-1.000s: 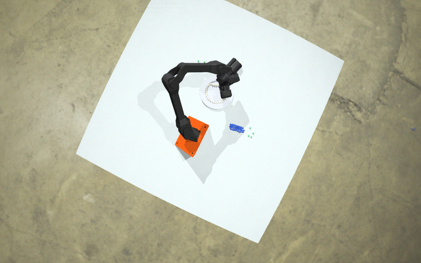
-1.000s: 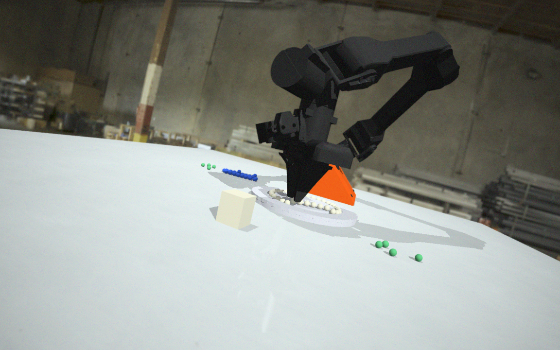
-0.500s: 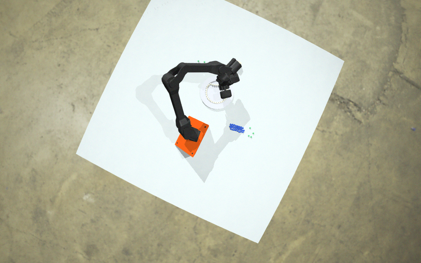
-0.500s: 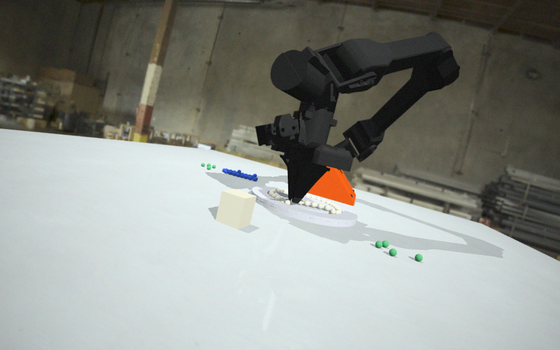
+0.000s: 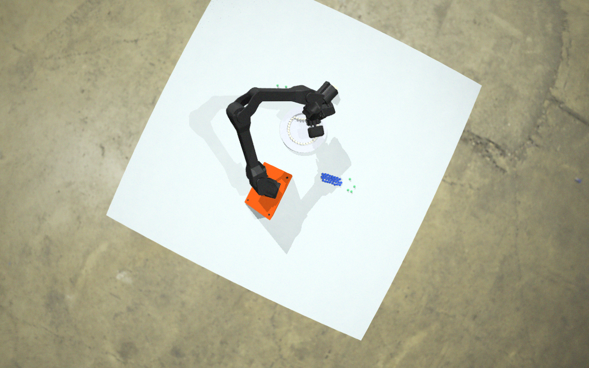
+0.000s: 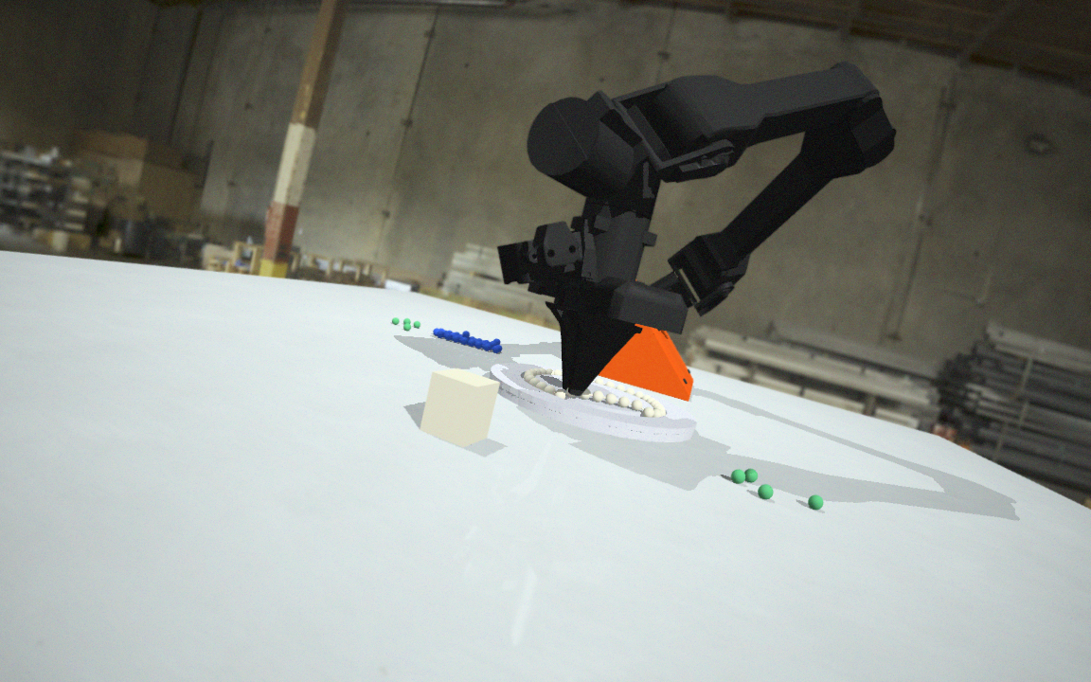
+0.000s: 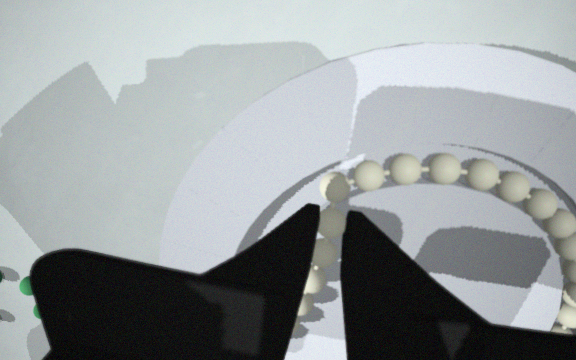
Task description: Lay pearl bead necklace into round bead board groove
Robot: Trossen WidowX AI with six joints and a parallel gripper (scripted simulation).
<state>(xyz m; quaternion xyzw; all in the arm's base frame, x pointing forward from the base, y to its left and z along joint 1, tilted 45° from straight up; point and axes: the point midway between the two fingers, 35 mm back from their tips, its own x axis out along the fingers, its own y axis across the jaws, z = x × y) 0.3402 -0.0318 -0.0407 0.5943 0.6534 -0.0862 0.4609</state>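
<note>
Right now the round bead board is 5 cm behind my gripper tip, 2 cm to the left of it and 1 cm below it. From my gripper tip the other things lie so: cream cube: 15 cm ahead, 5 cm to the right.
</note>
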